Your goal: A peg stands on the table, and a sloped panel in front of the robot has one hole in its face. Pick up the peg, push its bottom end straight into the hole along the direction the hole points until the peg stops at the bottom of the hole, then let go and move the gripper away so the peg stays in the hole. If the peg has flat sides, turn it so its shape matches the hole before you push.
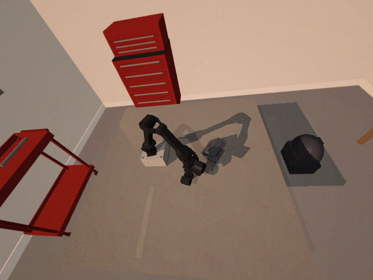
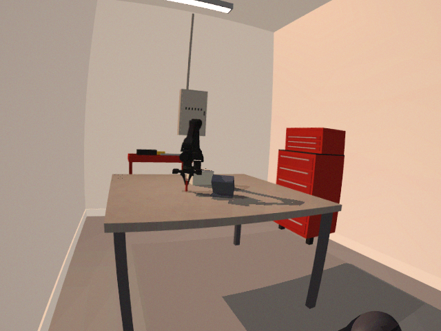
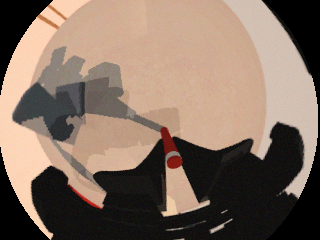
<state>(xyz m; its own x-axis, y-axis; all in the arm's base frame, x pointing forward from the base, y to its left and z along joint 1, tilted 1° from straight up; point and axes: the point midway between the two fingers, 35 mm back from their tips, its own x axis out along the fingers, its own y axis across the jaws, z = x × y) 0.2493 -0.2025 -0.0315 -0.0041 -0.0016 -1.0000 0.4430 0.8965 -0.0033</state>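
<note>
Now: gripper tip 17 cm to the right of the sloped grey panel, 17 cm short of it and 3 cm below it. Round my gripper tip: red round peg 2 cm above.
</note>
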